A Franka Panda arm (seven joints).
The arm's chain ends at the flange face. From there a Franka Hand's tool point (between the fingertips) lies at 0.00 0.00 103.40 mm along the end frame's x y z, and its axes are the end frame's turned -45 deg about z.
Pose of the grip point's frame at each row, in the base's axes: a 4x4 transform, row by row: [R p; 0 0 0 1], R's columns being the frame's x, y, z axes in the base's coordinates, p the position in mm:
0.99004, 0.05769, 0.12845, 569.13; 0.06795, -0.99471, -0.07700, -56.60; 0.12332, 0.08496, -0.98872, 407.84; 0, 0, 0, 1
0.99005, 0.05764, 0.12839, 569.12; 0.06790, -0.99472, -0.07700, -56.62; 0.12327, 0.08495, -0.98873, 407.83; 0, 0, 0, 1
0.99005, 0.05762, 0.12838, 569.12; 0.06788, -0.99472, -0.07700, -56.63; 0.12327, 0.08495, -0.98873, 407.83; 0, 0, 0, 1
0.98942, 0.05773, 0.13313, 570.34; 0.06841, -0.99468, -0.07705, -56.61; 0.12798, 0.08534, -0.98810, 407.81; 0, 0, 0, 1
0.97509, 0.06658, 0.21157, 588.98; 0.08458, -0.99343, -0.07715, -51.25; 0.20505, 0.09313, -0.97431, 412.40; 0, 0, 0, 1
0.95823, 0.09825, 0.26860, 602.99; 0.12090, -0.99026, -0.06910, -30.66; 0.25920, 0.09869, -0.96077, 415.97; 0, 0, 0, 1
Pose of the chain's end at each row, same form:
0.74086, -0.65927, 0.12845, 555.85; -0.65532, -0.75141, -0.07700, -48.64; 0.14728, -0.02712, -0.98872, 510.07; 0, 0, 0, 1
0.74083, -0.65931, 0.12839, 555.84; -0.65536, -0.75139, -0.07700, -48.66; 0.14723, -0.02710, -0.98873, 510.06; 0, 0, 0, 1
0.74081, -0.65933, 0.12838, 555.85; -0.65537, -0.75137, -0.07700, -48.67; 0.14723, -0.02710, -0.98873, 510.06; 0, 0, 0, 1
0.74045, -0.65880, 0.13313, 556.57; -0.65497, -0.75172, -0.07705, -48.64; 0.15084, -0.03015, -0.98810, 509.98; 0, 0, 0, 1
0.73657, -0.64241, 0.21157, 567.10; -0.64265, -0.76227, -0.07715, -43.27; 0.21085, -0.07914, -0.97431, 513.14; 0, 0, 0, 1
0.74704, -0.60810, 0.26860, 575.22; -0.61473, -0.78571, -0.06910, -23.52; 0.25307, -0.11350, -0.96077, 515.31; 0, 0, 0, 1

